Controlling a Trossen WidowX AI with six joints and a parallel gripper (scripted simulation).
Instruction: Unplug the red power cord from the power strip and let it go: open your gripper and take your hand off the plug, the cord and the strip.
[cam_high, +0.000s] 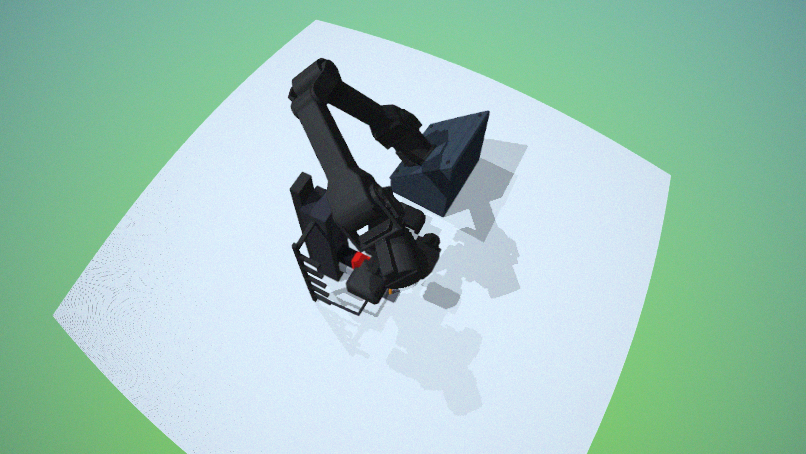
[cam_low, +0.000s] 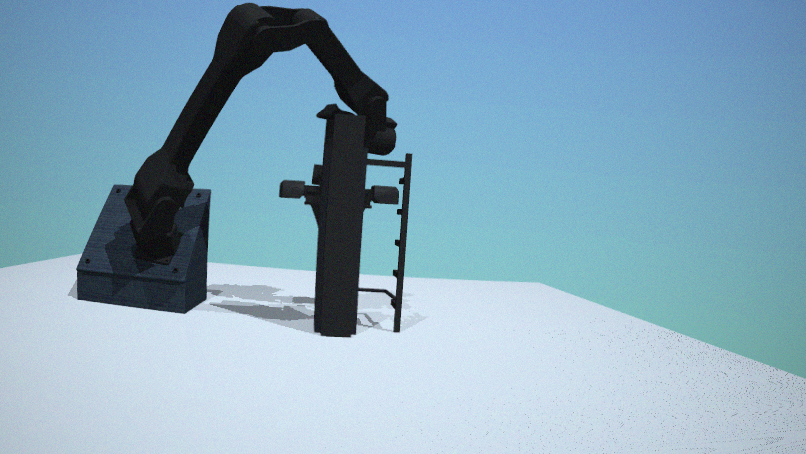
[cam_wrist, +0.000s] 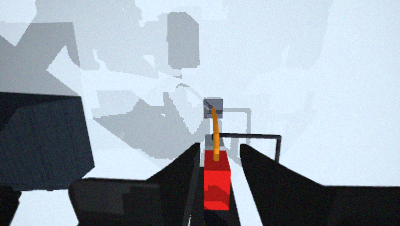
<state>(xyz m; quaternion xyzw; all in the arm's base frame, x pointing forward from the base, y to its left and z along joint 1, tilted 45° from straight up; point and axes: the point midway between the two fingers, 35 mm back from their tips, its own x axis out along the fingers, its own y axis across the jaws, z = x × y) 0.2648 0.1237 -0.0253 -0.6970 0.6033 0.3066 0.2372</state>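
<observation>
Now: the red plug 60 mm to the right of my gripper tip, 10 mm below it and 10 mm ahead of it.
</observation>
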